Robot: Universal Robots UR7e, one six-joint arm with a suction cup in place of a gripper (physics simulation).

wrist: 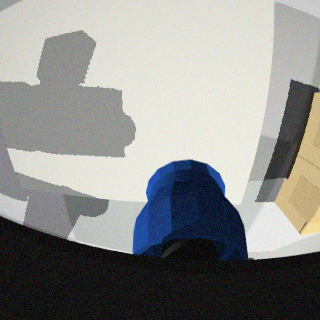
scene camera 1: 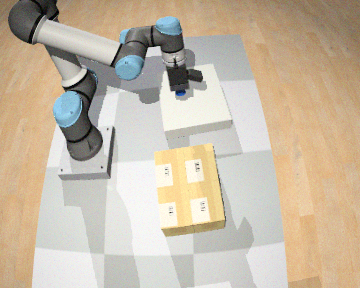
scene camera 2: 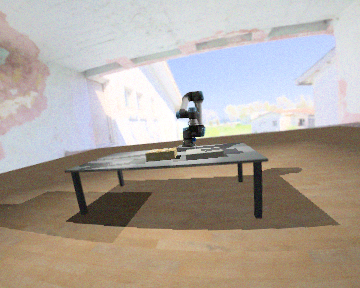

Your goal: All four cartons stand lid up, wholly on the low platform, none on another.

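Seen in the pictures: end effector, tool point: (wrist: 185, 195) (scene camera 1: 180, 92) (scene camera 2: 194, 141); arm's base, origin of the base link: (scene camera 1: 85, 144) (scene camera 2: 188, 145).
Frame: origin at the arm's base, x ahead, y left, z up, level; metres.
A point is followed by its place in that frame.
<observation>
Four yellow-tan cartons stand on the table in a tight two-by-two block, white barcode labels facing up: far left (scene camera 1: 165, 175) @(x 0.298, y -0.204, z 0.037 m), far right (scene camera 1: 195, 170) @(x 0.391, y -0.203, z 0.037 m), near left (scene camera 1: 169, 212) @(x 0.297, y -0.333, z 0.037 m) and near right (scene camera 1: 201, 207) @(x 0.391, y -0.333, z 0.036 m). The block (scene camera 2: 161, 155) @(x 0.455, y -0.235, z 0.003 m) also shows in scene camera 2, and part of it (wrist: 306, 192) @(x 0.325, y -0.109, z 0.009 m) at the right of the wrist view. The low white platform (scene camera 1: 200, 112) @(x 0.442, y 0.049, z 0.007 m) (scene camera 2: 205, 156) @(x 0.543, y 0.162, z -0.025 m) (wrist: 200, 100) @(x 0.423, y 0.060, z 0.007 m) stands beyond the block, apart from it, and bears no carton. My gripper, a blue suction cup (scene camera 1: 180, 93) (wrist: 186, 172), is open and empty above the platform. The cup is not distinguishable in scene camera 2.
The arm's base plate (scene camera 1: 85, 170) @(x 0.009, y -0.119, z 0.006 m) stands on the table (scene camera 1: 250, 200) @(x 0.552, y -0.307, z -0.041 m) (scene camera 2: 120, 166) @(x 0.571, y -0.595, z -0.041 m), left of the platform and cartons. The arm (scene camera 1: 80, 42) @(x 0.142, y -0.023, z 0.476 m) (scene camera 2: 199, 107) @(x 0.028, y 0.175, z 0.434 m) reaches over the table's far part. A gap separates the cartons from the platform's near side. Shadows fall on the platform and table.
</observation>
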